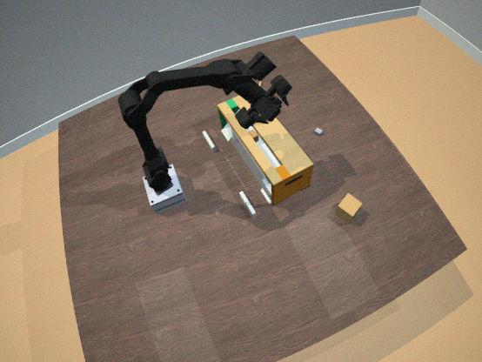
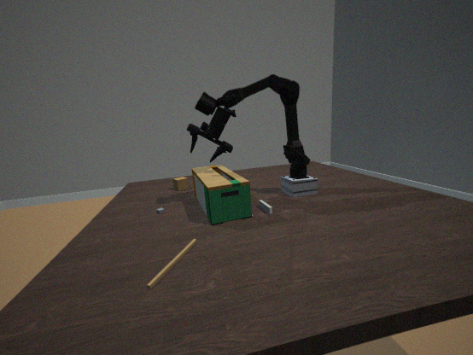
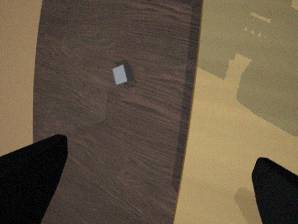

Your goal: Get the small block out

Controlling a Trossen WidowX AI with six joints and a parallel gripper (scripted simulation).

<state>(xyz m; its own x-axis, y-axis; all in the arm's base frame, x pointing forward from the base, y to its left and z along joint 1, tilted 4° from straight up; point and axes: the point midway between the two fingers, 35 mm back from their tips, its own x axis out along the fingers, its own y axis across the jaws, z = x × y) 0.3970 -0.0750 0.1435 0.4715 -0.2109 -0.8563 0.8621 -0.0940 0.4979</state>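
Right now the long tan box is 9 cm behind my gripper tip, 3 cm to the left of it and 14 cm below it. The rest, counted from my gripper tip: thin wooden stick 18 cm ahead, 36 cm to the left, 19 cm below; then small tan block 7 cm behind, 5 cm to the left, 11 cm below.
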